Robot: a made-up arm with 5 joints. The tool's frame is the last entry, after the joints. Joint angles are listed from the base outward. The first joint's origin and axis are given. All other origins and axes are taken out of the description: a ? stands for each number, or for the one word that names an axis. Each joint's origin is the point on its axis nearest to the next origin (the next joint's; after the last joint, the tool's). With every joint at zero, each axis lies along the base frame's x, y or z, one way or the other. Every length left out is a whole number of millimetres.
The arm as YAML. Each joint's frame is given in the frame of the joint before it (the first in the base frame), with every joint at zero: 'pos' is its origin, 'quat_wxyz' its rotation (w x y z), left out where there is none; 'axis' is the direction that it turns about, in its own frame. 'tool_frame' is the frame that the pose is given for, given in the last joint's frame.
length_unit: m
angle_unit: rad
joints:
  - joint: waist
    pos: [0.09, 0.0, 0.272]
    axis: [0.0, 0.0, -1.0]
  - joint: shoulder
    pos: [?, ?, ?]
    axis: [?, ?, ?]
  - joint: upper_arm
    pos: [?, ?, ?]
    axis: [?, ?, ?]
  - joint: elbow
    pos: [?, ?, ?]
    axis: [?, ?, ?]
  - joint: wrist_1
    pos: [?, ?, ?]
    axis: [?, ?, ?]
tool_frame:
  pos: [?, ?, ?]
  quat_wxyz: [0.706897, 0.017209, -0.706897, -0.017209]
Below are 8 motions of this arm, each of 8 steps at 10 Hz.
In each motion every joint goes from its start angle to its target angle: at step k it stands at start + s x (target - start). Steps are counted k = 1, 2, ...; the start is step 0. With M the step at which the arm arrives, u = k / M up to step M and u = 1 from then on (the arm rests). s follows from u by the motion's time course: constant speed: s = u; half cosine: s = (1 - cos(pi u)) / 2; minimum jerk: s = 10 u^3 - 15 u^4 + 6 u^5.
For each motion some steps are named. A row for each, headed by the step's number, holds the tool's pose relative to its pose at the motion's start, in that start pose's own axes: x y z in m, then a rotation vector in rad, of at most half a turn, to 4 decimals.
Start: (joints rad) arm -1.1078 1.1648 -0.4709 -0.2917 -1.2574
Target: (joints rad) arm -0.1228 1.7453 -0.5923 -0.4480 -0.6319
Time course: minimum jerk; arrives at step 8
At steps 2, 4, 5, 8:
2: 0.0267 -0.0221 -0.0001 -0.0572 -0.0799 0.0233
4: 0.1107 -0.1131 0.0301 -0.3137 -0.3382 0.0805
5: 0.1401 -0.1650 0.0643 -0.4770 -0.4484 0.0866
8: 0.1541 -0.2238 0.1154 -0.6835 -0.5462 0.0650

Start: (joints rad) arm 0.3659 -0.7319 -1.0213 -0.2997 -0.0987
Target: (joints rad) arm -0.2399 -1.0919 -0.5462 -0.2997 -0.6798
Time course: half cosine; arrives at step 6
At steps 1, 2, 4, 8:
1: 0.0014 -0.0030 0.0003 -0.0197 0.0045 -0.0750
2: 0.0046 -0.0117 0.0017 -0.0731 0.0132 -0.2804
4: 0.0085 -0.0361 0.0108 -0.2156 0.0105 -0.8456
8: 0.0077 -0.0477 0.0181 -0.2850 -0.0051 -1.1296

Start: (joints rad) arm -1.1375 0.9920 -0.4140 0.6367 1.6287
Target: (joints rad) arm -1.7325 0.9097 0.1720 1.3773 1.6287
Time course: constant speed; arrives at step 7
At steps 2, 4, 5, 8:
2: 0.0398 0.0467 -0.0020 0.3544 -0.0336 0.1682
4: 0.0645 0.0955 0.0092 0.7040 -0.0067 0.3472
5: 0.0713 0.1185 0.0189 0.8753 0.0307 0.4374
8: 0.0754 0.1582 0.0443 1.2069 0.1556 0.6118

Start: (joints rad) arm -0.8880 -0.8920 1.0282 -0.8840 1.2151
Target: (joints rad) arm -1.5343 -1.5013 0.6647 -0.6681 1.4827
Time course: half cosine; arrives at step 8
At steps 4, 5, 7, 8:
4: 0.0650 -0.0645 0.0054 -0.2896 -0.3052 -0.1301
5: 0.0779 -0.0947 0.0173 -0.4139 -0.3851 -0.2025
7: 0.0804 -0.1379 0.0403 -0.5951 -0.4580 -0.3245
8: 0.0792 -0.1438 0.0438 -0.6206 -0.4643 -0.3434

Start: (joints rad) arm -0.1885 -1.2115 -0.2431 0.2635 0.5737
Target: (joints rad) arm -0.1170 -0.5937 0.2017 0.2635 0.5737
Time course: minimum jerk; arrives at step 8
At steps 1, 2, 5, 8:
1: -0.0032 0.0019 -0.0016 0.0082 0.0150 0.0011
2: -0.0213 0.0122 -0.0094 0.0524 0.0967 0.0067
5: -0.1549 0.0803 -0.0099 0.3541 0.6847 0.0383
8: -0.2076 0.1038 0.0183 0.4811 0.9488 0.0460

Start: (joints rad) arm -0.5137 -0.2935 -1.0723 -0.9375 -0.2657
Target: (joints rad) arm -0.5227 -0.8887 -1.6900 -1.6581 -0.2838
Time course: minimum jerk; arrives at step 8
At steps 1, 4, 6, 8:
1: 0.0046 0.0015 -0.0026 0.0095 -0.0295 -0.0004
4: 0.1496 0.0480 -0.0253 0.2989 -0.9194 -0.0100
6: 0.2441 0.0779 0.0234 0.5407 -1.6469 -0.0117
8: 0.2614 0.0833 0.0422 0.6046 -1.8366 -0.0107

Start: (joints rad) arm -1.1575 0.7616 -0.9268 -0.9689 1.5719
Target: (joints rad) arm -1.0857 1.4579 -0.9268 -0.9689 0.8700
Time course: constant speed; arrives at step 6
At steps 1, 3, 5, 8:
1: -0.0049 0.0271 0.0203 0.1148 0.0179 -0.1063
3: -0.0151 0.0731 0.0697 0.3363 0.0976 -0.3178
5: -0.0247 0.1063 0.1286 0.5397 0.2342 -0.5229
8: -0.0289 0.1176 0.1607 0.6319 0.3232 -0.6210

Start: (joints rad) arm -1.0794 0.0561 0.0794 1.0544 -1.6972
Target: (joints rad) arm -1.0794 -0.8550 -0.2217 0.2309 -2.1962
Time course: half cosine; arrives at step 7
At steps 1, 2, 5, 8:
1: -0.0014 0.0077 0.0104 0.0990 0.0188 -0.0247
2: -0.0046 0.0258 0.0438 0.3740 0.0844 -0.0928
5: -0.0014 0.0077 0.2342 1.5445 0.6126 -0.3080
8: 0.0061 -0.0346 0.2855 1.8680 0.8445 -0.3124

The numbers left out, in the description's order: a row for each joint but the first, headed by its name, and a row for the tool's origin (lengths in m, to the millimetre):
shoulder: xyz 0.035 0.003 0.0, axis 0.0 1.0 0.0
upper_arm: xyz 0.025 0.0 0.099, axis 0.0 1.0 0.0
elbow: xyz 0.132 0.0 0.005, axis 0.0 1.0 0.0
wrist_1: xyz 0.08 0.0 0.0, axis -1.0 0.0 0.0
tool: xyz 0.0 0.0 0.0

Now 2 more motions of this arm.
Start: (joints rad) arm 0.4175 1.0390 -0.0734 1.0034 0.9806
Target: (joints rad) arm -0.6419 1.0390 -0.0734 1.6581 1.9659
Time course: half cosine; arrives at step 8
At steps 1, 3, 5, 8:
1: 0.0045 0.0061 -0.0001 0.0109 0.0276 0.0745
3: 0.0280 0.0520 -0.0022 0.1048 0.2349 0.5900
5: 0.0376 0.1186 -0.0078 0.3020 0.5696 1.2575
8: 0.0281 0.1683 -0.0127 0.5361 0.8841 1.7095

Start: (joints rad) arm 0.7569 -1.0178 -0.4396 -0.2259 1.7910
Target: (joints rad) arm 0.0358 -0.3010 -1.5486 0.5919 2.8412
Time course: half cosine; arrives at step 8
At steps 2, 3, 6, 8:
2: -0.0020 0.0066 -0.0072 0.0624 -0.0070 0.0485
3: -0.0027 0.0144 -0.0131 0.1268 -0.0329 0.1012
6: 0.0090 0.0386 -0.0172 0.2581 -0.2360 0.2699
8: 0.0154 0.0428 -0.0142 0.2607 -0.3112 0.3129

